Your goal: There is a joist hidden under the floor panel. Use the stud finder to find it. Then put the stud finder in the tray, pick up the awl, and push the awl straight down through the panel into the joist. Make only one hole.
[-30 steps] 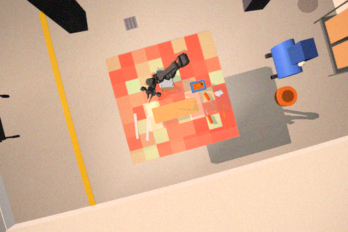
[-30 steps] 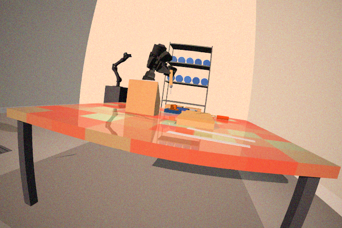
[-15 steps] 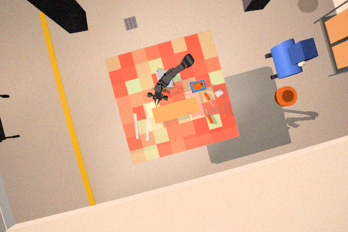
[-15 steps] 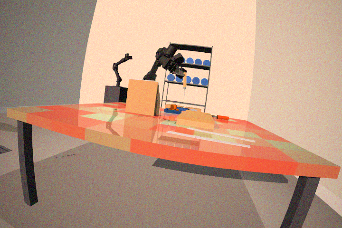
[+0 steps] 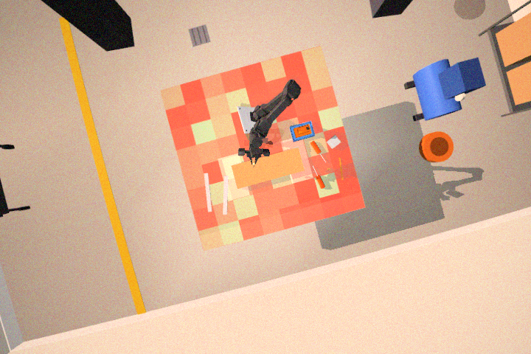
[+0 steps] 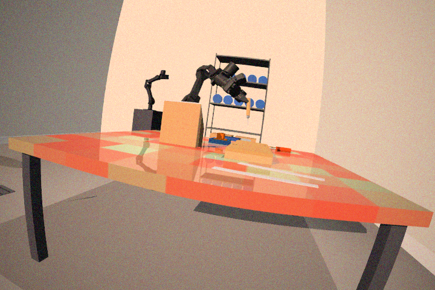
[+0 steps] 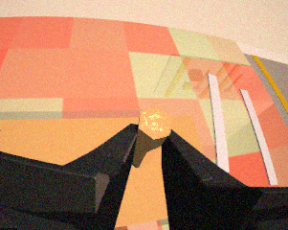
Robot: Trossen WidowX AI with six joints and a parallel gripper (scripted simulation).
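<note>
My gripper tip is 50 mm above the awl and 10 mm to the left of it. Round my gripper tip: blue tray (390 mm to the left, 220 mm below, 210 mm behind); orange stud finder (410 mm to the left, 220 mm behind, 190 mm below); grey block (610 mm to the left, 220 mm below, 100 mm behind).
</note>
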